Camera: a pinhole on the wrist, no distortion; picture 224 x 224 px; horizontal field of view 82.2 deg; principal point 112.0 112.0 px. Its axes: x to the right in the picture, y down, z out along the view. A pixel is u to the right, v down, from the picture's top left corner.
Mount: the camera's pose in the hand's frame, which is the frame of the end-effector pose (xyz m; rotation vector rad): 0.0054 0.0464 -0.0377 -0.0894 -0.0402 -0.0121
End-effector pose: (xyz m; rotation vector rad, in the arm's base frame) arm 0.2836 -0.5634 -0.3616 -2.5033 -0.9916 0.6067
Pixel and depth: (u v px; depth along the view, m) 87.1 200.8 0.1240
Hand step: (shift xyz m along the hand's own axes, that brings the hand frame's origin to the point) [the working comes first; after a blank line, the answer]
In the camera's frame: -0.0240 0.0858 0.1240

-0.0223 0.1432 0.0771
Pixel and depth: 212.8 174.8 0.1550
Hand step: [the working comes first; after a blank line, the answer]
In the camera's frame: 0.1217 0.0758 0.1550

0.1219 0.1345 0.1148
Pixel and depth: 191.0 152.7 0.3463
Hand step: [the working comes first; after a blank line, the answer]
In the camera's frame: 0.2131 0.1098 0.3463

0.2061 0.1845 0.3058
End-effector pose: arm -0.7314 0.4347 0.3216 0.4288 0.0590 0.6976
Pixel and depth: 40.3 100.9 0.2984
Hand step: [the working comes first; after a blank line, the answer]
In the camera's frame: -0.1666 -0.0258 0.2984

-0.1733 0.0491 0.2548
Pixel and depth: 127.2 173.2 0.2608
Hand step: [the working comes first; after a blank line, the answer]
In the camera's frame: 0.0309 0.1243 0.2608

0.0276 0.1932 0.2120
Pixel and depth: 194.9 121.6 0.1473
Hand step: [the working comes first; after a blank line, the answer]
In the camera's frame: 0.0951 0.0110 0.1473

0.0947 0.0696 0.1118
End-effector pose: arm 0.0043 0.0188 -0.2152 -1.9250 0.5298 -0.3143
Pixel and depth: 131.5 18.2 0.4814
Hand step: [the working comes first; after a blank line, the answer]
In the camera's frame: 0.0731 -0.3517 0.4814

0.0545 -0.2615 0.4757
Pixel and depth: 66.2 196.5 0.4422
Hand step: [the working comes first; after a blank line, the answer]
In the camera's frame: -0.1577 0.2910 0.4422

-0.1657 0.3775 0.3701
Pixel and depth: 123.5 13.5 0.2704
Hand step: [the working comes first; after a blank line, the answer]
In the camera's frame: 0.0242 -0.2075 0.2704

0.0160 -0.1363 0.2509
